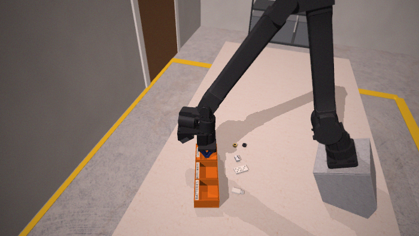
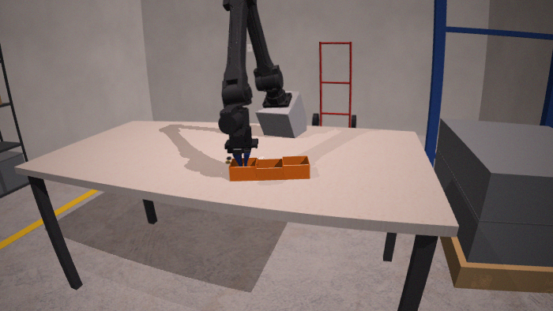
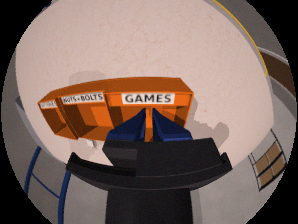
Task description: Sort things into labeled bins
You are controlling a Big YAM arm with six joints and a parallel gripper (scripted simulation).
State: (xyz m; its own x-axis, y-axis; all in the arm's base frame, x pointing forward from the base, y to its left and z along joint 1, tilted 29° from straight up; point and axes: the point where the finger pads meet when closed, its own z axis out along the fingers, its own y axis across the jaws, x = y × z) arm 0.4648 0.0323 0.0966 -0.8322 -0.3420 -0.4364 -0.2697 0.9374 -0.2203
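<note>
Now: hand 8 cm to the right of the orange three-compartment bin and 2 cm past it. Round my hand: grey thing: 11 cm behind, 4 cm to the right, 2 cm below; white domino: 14 cm behind, 2 cm below, 1 cm to the left; brass nut: 11 cm to the right, 9 cm behind, 2 cm below.
</note>
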